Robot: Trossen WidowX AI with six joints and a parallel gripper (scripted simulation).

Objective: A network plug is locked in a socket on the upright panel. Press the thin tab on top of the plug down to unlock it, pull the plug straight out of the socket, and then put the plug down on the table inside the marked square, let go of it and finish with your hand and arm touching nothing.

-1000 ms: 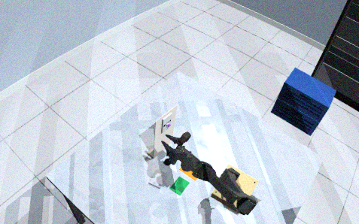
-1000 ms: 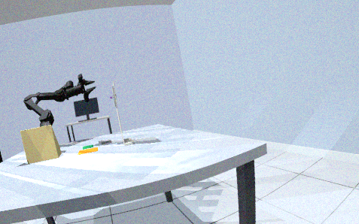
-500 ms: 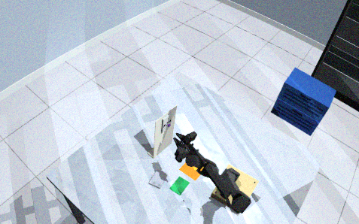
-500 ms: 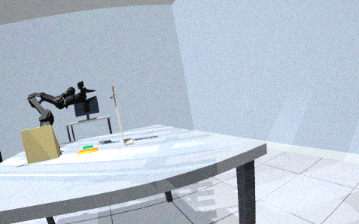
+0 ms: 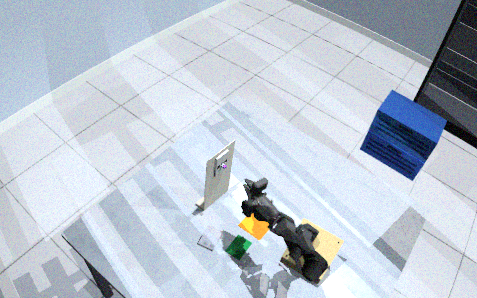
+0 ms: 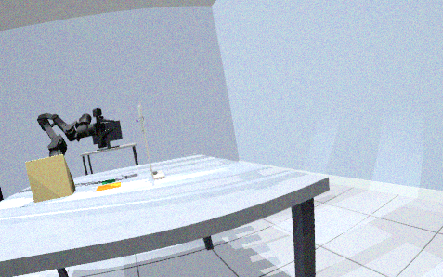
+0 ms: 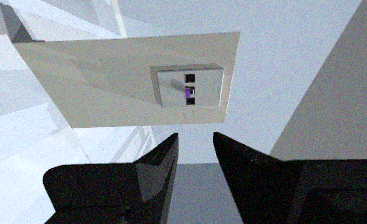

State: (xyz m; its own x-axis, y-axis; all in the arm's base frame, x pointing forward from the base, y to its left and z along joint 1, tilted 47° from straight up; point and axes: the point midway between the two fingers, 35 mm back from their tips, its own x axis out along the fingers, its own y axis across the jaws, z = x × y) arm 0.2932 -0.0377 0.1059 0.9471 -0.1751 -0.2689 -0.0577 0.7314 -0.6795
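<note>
My gripper tip is 120 mm short of the purple network plug and 10 mm to the left of it. Round my gripper tip: grey plate (260 mm below, 170 mm to the left, 20 mm ahead); upright panel (140 mm ahead, 110 mm below, 10 mm to the right); orange square (270 mm below, 90 mm behind, 30 mm to the right).
</note>
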